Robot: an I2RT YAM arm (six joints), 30 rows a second.
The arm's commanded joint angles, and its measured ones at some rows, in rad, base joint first. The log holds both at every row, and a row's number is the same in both.
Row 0, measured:
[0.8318 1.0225 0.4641 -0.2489 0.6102 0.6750]
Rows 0 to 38, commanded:
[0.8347 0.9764 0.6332 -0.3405 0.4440 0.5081]
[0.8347 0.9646 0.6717 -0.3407 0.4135 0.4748]
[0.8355 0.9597 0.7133 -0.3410 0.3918 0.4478]
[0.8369 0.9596 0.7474 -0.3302 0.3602 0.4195]
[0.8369 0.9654 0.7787 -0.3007 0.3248 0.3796]
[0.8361 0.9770 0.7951 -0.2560 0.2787 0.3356]
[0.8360 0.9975 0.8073 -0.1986 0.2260 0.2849]
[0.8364 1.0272 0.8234 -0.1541 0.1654 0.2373]
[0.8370 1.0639 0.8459 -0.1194 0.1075 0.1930]
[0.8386 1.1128 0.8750 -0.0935 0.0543 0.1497]
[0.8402 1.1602 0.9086 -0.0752 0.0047 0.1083]
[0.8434 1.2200 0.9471 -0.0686 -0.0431 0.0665]
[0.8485 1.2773 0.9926 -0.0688 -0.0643 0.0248]
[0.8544 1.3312 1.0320 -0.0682 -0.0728 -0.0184]
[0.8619 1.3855 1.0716 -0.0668 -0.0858 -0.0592]
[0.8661 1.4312 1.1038 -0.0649 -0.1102 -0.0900]
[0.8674 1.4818 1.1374 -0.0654 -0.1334 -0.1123]
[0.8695 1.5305 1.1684 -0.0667 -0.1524 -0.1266]
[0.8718 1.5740 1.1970 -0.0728 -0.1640 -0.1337]
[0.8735 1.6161 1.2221 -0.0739 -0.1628 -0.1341]
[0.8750 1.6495 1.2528 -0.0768 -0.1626 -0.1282]
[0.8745 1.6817 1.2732 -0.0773 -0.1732 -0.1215]
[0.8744 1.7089 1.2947 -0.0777 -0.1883 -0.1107]
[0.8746 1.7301 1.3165 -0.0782 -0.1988 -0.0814]
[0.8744 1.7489 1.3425 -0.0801 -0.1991 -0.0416]
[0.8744 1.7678 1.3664 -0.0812 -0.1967 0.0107]
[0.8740 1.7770 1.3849 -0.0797 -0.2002 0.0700]
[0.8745 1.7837 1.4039 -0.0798 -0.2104 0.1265]
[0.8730 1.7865 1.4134 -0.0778 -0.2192 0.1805]
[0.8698 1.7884 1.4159 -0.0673 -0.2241 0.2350]
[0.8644 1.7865 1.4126 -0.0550 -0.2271 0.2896]
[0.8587 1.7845 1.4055 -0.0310 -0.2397 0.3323]
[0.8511 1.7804 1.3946 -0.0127 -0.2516 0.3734]
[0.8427 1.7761 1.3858 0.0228 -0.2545 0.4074]
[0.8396 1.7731 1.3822 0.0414 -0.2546 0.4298]
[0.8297 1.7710 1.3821 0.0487 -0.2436 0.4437]
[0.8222 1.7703 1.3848 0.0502 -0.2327 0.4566]
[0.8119 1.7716 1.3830 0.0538 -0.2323 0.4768]
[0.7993 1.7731 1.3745 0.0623 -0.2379 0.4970]
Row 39, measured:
[0.8433 1.8034 1.3418 -0.1299 -0.2188 0.3393]
